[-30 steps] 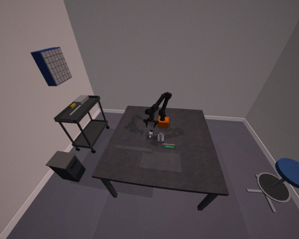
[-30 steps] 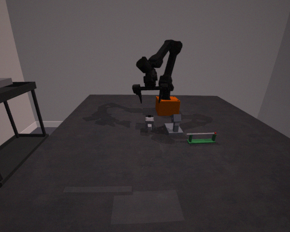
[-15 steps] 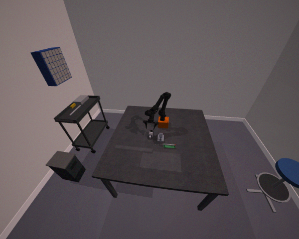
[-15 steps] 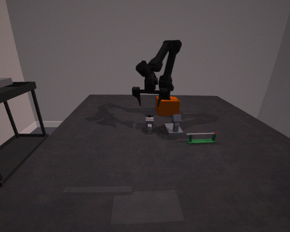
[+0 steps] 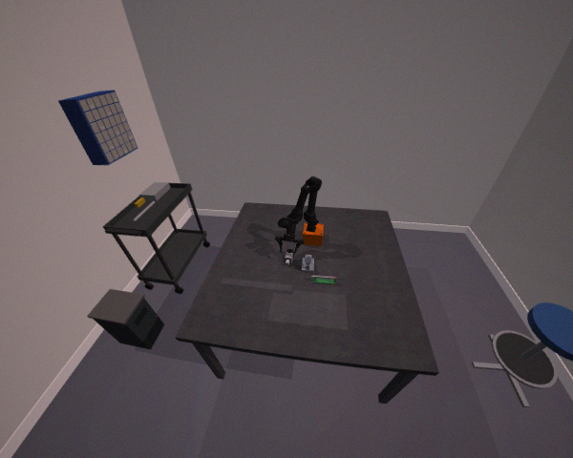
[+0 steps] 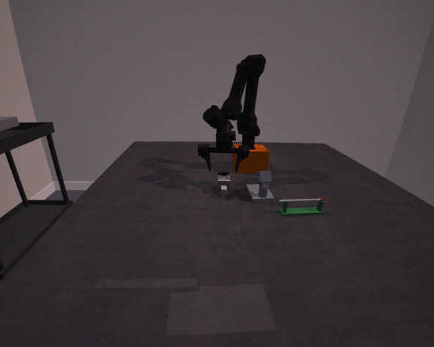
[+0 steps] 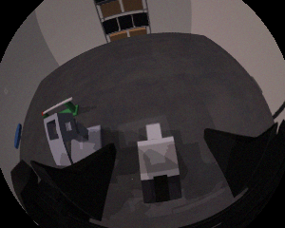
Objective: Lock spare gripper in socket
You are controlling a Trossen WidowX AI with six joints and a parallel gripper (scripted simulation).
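Now: gripper tip 1 cm past the spare gripper and 6 cm above it. From my gripper tip the other things lie so: grey mount 1 cm ahead, 14 cm to the left, 3 cm below; green cradle 10 cm ahead, 26 cm to the left, 6 cm below.
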